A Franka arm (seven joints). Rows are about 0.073 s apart.
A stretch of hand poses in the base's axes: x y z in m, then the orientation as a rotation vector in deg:
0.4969 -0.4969 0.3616 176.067 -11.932 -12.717
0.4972 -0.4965 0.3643 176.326 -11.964 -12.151
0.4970 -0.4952 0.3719 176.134 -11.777 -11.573
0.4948 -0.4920 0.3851 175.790 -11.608 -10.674
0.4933 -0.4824 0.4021 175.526 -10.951 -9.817
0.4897 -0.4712 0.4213 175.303 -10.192 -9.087
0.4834 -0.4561 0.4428 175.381 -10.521 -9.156
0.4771 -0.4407 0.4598 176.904 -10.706 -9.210
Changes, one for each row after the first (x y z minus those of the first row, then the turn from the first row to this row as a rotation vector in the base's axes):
0.0003 0.0004 0.0027 0.194 -0.391 -0.015
0.0001 0.0017 0.0103 -0.063 -0.736 0.124
-0.0021 0.0049 0.0235 -0.502 -1.272 0.263
-0.0036 0.0145 0.0405 -0.861 -1.781 0.717
-0.0072 0.0257 0.0597 -1.162 -2.213 1.235
-0.0135 0.0408 0.0812 -1.074 -2.183 1.016
-0.0198 0.0562 0.0982 0.445 -2.306 0.846

